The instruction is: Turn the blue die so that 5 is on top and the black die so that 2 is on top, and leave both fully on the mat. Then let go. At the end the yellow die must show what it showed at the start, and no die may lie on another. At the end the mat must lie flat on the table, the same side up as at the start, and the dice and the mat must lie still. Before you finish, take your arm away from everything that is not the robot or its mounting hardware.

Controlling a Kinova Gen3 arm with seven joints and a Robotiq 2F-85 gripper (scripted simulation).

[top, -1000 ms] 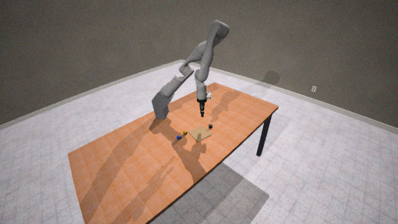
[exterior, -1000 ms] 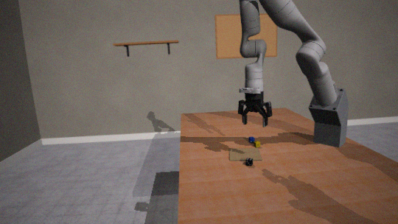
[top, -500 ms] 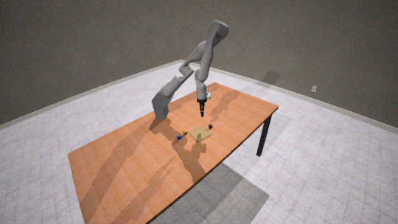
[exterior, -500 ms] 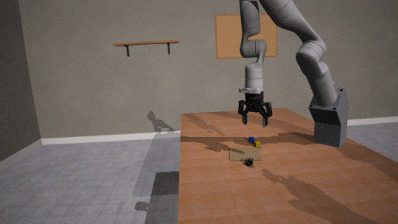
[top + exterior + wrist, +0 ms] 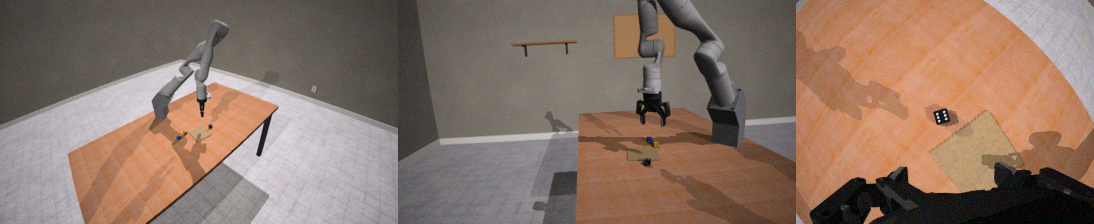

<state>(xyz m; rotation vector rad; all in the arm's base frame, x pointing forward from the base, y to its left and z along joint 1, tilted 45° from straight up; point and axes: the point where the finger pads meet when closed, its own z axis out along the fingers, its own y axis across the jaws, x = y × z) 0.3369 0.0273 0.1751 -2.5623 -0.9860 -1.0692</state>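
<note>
My hand is 3 cm past the blue die, 23 cm to the left of it and 15 cm above it. The rest, counted from my hand: yellow die: 4 cm behind, 15 cm to the right, 15 cm below; then tan mat: 3 cm ahead, 6 cm to the right, 16 cm below; then black die: 3 cm ahead, 5 cm to the left, 15 cm below.
</note>
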